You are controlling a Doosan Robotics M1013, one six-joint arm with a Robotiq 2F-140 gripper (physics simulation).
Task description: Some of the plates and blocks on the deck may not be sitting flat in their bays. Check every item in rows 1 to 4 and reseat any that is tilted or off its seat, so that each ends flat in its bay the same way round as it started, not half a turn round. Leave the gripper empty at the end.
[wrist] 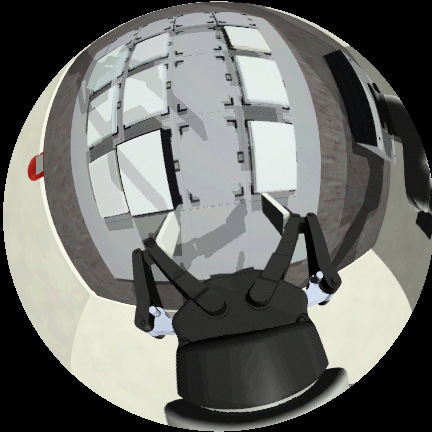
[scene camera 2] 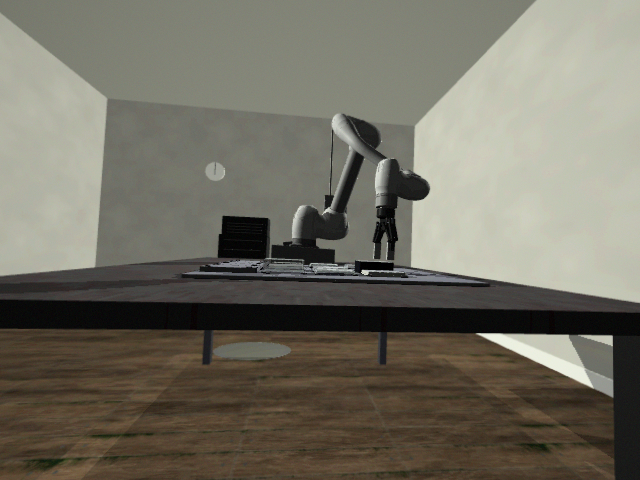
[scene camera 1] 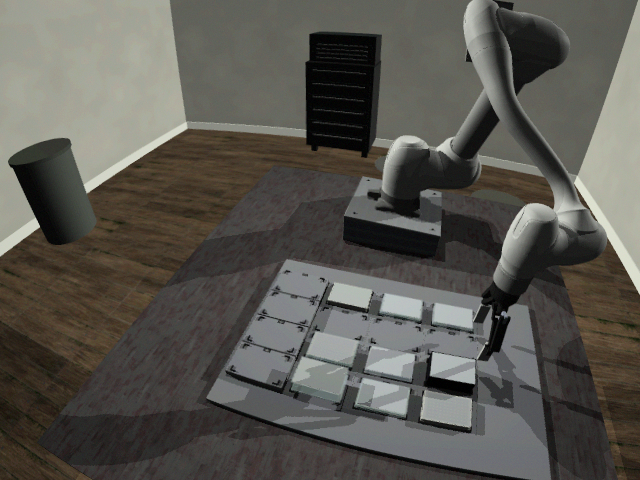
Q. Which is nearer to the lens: the black-sided block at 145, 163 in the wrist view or the textured white plate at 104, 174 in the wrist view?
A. The black-sided block.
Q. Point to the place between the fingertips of the gripper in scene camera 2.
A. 383, 259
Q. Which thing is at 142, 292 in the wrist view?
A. The gripper.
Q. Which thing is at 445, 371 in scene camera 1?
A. A black-sided block.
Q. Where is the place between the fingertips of the gripper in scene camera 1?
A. At 480, 339
